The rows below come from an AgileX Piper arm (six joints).
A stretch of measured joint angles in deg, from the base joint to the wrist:
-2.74, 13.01, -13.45, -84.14, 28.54, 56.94
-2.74, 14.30, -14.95, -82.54, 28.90, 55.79
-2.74, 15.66, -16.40, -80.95, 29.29, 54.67
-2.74, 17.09, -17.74, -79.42, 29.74, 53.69
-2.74, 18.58, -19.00, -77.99, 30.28, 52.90
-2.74, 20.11, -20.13, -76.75, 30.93, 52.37
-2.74, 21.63, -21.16, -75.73, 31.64, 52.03
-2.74, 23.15, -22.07, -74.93, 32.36, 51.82
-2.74, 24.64, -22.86, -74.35, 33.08, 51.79
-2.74, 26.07, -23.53, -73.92, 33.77, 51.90
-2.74, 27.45, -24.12, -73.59, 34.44, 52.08
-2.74, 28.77, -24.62, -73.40, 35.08, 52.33
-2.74, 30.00, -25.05, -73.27, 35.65, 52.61
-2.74, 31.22, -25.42, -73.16, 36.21, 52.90
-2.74, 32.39, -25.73, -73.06, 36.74, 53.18
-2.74, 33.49, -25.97, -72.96, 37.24, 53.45
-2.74, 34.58, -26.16, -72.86, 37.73, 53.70
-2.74, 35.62, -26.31, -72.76, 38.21, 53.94
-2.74, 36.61, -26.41, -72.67, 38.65, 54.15
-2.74, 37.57, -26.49, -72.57, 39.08, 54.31
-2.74, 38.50, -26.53, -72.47, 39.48, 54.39
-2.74, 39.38, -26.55, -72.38, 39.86, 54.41
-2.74, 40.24, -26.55, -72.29, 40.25, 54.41
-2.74, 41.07, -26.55, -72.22, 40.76, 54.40
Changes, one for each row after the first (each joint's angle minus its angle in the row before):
0.00, 1.29, -1.50, 1.60, 0.36, -1.15
0.00, 1.36, -1.45, 1.59, 0.39, -1.12
0.00, 1.43, -1.34, 1.53, 0.45, -0.98
0.00, 1.49, -1.26, 1.43, 0.54, -0.79
0.00, 1.53, -1.13, 1.24, 0.65, -0.53
0.00, 1.52, -1.03, 1.02, 0.71, -0.34
0.00, 1.52, -0.91, 0.80, 0.72, -0.21
0.00, 1.49, -0.79, 0.58, 0.72, -0.03
0.00, 1.43, -0.67, 0.43, 0.69, 0.11
0.00, 1.38, -0.59, 0.33, 0.67, 0.18
0.00, 1.32, -0.50, 0.19, 0.64, 0.25
0.00, 1.23, -0.43, 0.13, 0.57, 0.28
0.00, 1.22, -0.37, 0.11, 0.56, 0.29
0.00, 1.17, -0.31, 0.10, 0.53, 0.28
0.00, 1.10, -0.24, 0.10, 0.50, 0.27
0.00, 1.09, -0.19, 0.10, 0.49, 0.25
0.00, 1.04, -0.15, 0.10, 0.48, 0.24
0.00, 0.99, -0.10, 0.09, 0.44, 0.21
0.00, 0.96, -0.08, 0.10, 0.43, 0.16
0.00, 0.93, -0.04, 0.10, 0.40, 0.08
0.00, 0.88, -0.02, 0.09, 0.38, 0.02
0.00, 0.86, 0.00, 0.09, 0.39, 0.00
0.00, 0.83, 0.00, 0.07, 0.51, -0.01

